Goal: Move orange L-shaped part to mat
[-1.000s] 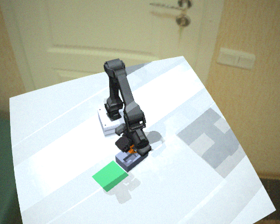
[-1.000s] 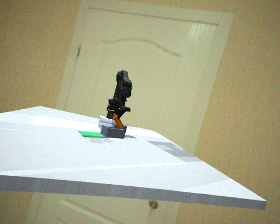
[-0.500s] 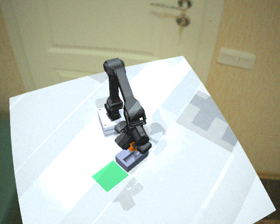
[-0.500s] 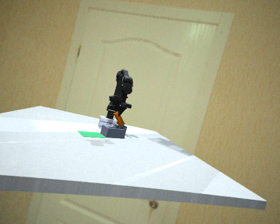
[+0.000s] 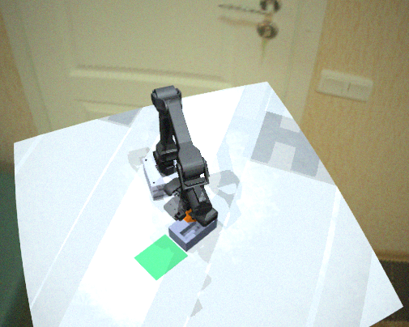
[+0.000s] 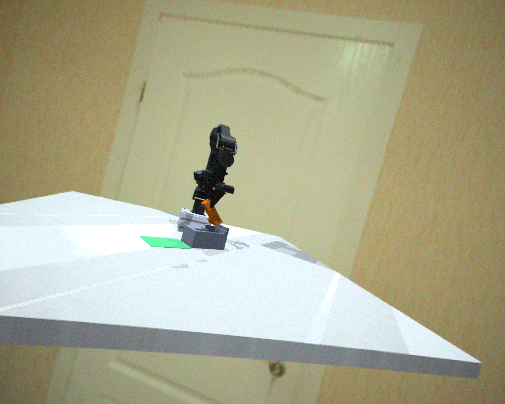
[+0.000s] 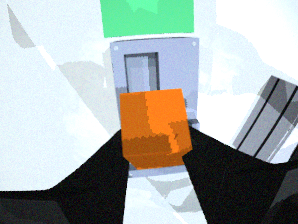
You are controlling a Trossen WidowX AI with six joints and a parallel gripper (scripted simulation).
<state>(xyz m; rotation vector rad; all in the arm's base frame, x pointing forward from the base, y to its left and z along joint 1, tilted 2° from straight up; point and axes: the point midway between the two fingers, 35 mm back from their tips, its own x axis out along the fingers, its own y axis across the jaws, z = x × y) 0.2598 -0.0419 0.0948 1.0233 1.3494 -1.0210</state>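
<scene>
My gripper tip is 20 mm short of the green mat, 130 mm to the left of it and 170 mm above it. Round my gripper tip: orange L-shaped part (20 mm behind, 30 mm to the left, 30 mm below).
</scene>
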